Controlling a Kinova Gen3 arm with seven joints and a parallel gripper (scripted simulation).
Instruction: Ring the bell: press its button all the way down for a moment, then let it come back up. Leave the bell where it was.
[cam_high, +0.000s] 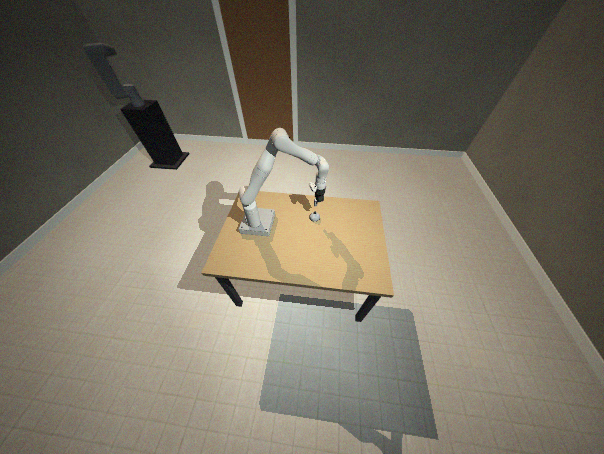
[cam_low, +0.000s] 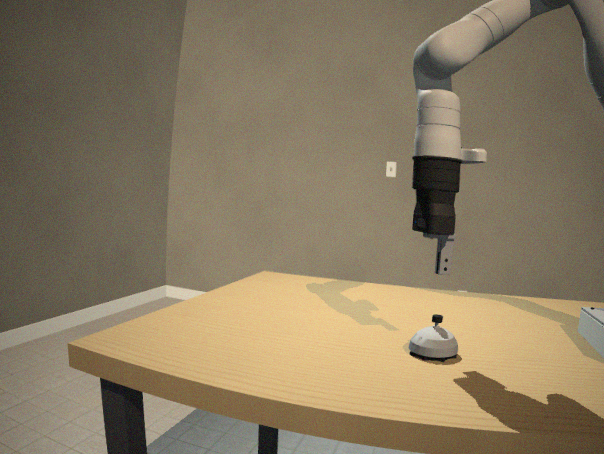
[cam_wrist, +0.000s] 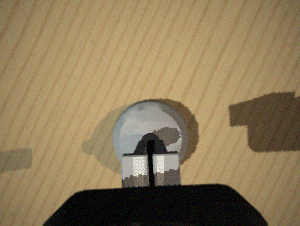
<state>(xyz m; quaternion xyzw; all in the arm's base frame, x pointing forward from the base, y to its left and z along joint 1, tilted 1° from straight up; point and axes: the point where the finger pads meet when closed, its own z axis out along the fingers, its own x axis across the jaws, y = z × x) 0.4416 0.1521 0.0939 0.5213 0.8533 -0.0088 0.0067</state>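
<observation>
My hand is 100 mm above the black button. From my hand the other things lie so: grey dome bell: 110 mm below.
</observation>
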